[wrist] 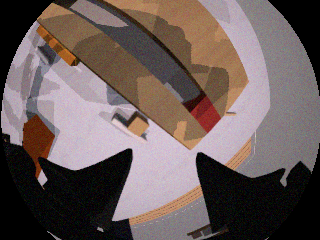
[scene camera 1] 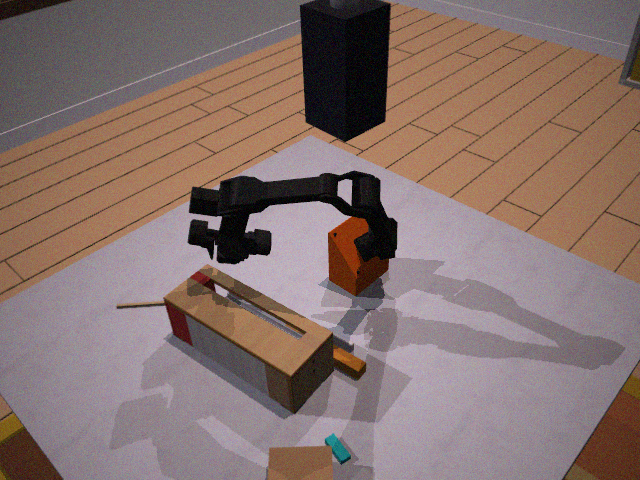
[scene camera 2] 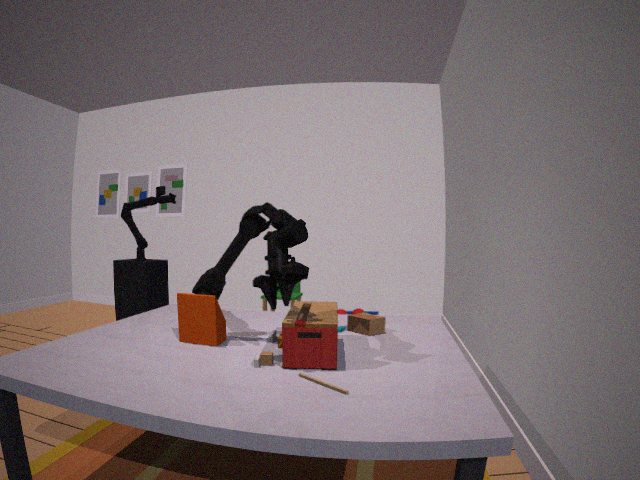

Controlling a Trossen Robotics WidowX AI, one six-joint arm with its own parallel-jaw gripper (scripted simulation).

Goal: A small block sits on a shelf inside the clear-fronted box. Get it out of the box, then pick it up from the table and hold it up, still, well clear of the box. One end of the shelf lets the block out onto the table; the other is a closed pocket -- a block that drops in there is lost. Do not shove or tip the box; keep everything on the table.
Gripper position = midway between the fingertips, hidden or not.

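Observation:
Scene camera 1 gives me my gripper (scene camera 1: 224,260) and a wooden box (scene camera 1: 284,355). Through scene camera 2 I see a cardboard box (scene camera 2: 363,323), along with the wooden box (scene camera 2: 309,331) and my gripper (scene camera 2: 280,307). In the wrist view there's my gripper (wrist: 164,155) and the wooden box (wrist: 181,71), but the cardboard box is out of frame in the wrist view.

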